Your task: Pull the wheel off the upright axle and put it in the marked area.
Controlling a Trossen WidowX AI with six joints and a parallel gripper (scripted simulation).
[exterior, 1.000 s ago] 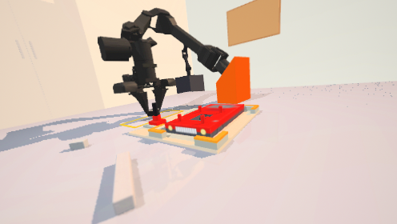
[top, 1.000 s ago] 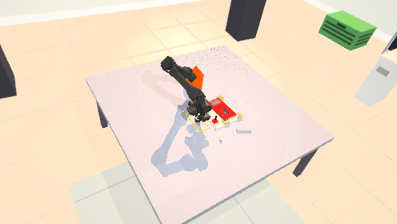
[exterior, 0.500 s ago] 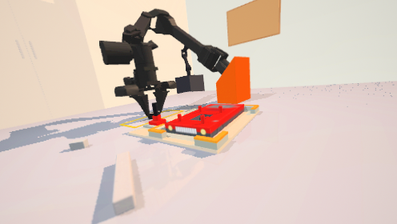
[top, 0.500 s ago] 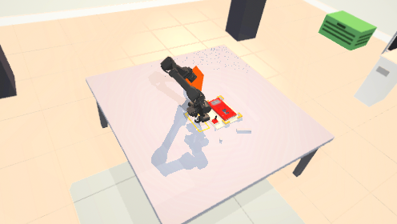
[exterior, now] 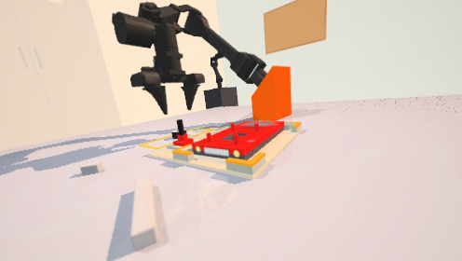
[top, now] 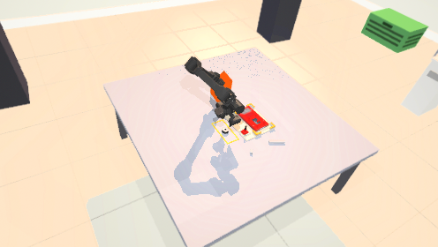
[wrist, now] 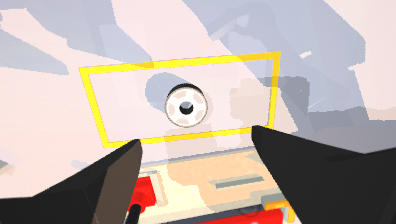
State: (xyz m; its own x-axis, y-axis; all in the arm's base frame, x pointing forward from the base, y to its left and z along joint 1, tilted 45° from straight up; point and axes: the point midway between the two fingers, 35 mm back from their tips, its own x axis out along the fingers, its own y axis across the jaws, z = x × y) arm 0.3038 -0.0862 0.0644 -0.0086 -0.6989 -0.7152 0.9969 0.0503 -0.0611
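The wheel lies 10 mm ahead of my gripper tip and 60 mm below it. Round my gripper tip: small block (210 mm ahead, 60 mm to the left, 60 mm below); long pale bar (200 mm ahead, 240 mm to the left, 60 mm below).
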